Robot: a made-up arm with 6 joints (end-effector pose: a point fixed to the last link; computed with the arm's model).
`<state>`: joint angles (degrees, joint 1 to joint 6).
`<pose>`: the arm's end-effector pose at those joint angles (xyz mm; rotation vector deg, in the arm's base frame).
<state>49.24 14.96 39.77 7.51 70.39 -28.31</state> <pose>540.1 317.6 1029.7 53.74 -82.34 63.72</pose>
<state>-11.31 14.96 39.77 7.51 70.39 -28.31</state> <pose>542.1 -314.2 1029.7 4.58 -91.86 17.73</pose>
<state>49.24 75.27 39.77 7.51 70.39 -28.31</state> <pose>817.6 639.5 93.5 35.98 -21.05 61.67</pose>
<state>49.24 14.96 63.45 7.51 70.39 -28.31</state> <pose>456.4 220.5 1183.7 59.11 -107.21 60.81</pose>
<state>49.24 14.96 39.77 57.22 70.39 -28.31</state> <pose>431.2 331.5 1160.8 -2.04 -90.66 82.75</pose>
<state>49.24 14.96 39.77 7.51 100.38 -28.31</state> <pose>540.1 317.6 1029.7 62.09 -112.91 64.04</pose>
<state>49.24 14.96 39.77 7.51 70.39 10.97</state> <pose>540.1 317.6 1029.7 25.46 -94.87 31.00</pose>
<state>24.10 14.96 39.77 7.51 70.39 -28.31</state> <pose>623.9 58.1 1029.7 33.28 -88.71 44.92</pose>
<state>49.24 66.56 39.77 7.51 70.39 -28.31</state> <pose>820.0 642.4 248.9 38.85 -29.70 62.71</pose>
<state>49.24 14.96 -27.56 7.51 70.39 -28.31</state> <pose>504.8 276.6 490.9 33.60 -14.13 60.67</pose>
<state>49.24 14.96 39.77 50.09 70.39 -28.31</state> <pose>450.7 322.9 1147.2 6.31 -90.25 80.66</pose>
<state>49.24 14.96 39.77 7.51 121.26 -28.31</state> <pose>540.1 317.6 1029.7 66.99 -134.77 62.13</pose>
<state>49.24 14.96 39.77 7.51 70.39 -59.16</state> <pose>540.1 317.6 1029.7 74.84 -65.96 88.04</pose>
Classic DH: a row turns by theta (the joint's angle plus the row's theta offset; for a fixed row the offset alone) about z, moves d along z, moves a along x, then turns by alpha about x. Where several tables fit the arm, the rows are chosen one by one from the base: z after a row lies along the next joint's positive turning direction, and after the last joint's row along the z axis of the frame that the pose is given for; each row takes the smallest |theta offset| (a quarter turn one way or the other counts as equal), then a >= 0, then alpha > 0; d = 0 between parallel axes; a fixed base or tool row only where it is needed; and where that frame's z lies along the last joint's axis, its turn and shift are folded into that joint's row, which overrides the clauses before.
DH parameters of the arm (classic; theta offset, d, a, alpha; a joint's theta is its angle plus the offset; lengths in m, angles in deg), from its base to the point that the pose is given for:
joint 1: 0 0.1958 0 -90
joint 2: -90 0 0.6263 180
joint 3: 0 0 0 -90
joint 4: 0 -0.4877 0 90
joint 5: 0 0.2035 0 -90
joint 6: 90 0 0 90
tool (fixed): -90 0 0 0

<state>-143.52 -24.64 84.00 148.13 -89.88 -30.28</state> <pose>519.9 169.5 1192.8 25.60 37.03 60.82</pose>
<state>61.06 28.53 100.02 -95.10 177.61 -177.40</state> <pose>296.8 574.2 1144.2 1.95 91.62 -30.74</pose>
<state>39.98 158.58 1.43 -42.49 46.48 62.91</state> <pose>-113.6 -291.1 -450.0 -89.75 99.52 34.49</pose>
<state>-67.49 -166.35 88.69 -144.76 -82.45 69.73</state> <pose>5.3 421.3 -853.7 119.96 -19.58 -38.56</pose>
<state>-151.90 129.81 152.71 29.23 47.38 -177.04</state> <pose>-870.2 -263.3 76.1 30.26 -99.59 -16.36</pose>
